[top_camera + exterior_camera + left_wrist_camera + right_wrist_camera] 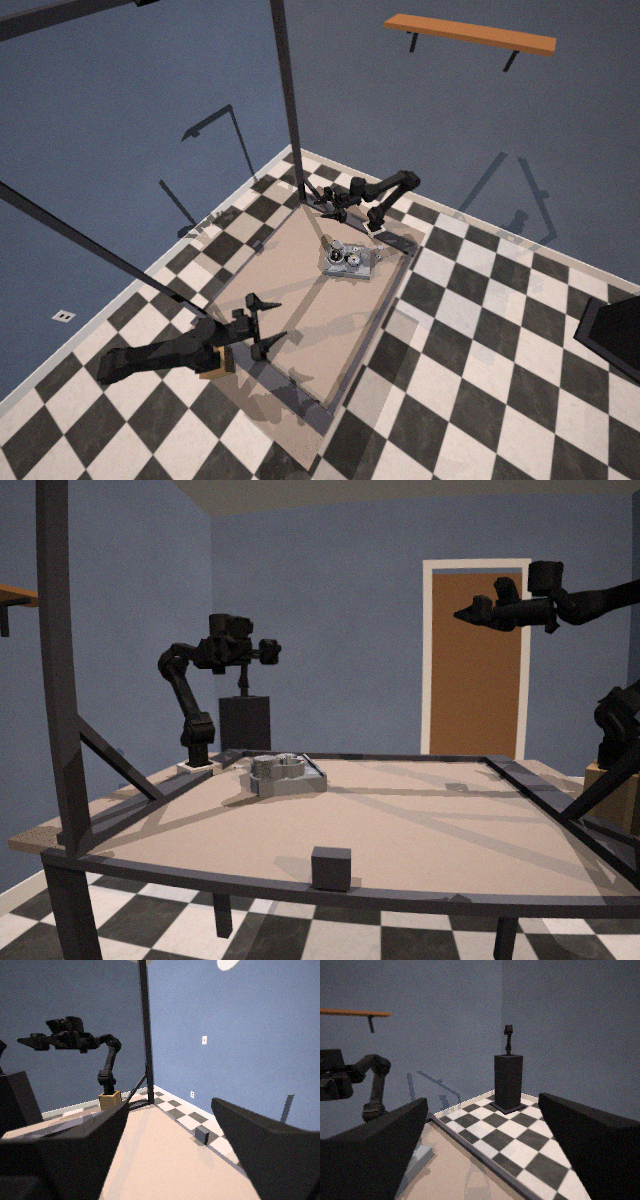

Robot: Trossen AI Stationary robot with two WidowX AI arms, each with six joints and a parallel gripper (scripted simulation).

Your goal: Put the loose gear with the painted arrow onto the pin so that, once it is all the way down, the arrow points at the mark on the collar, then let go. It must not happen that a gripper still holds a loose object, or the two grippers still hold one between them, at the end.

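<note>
The silvery gear lies 18 cm ahead of my left hand, 3 cm to the left of it and 30 cm below it.
</note>
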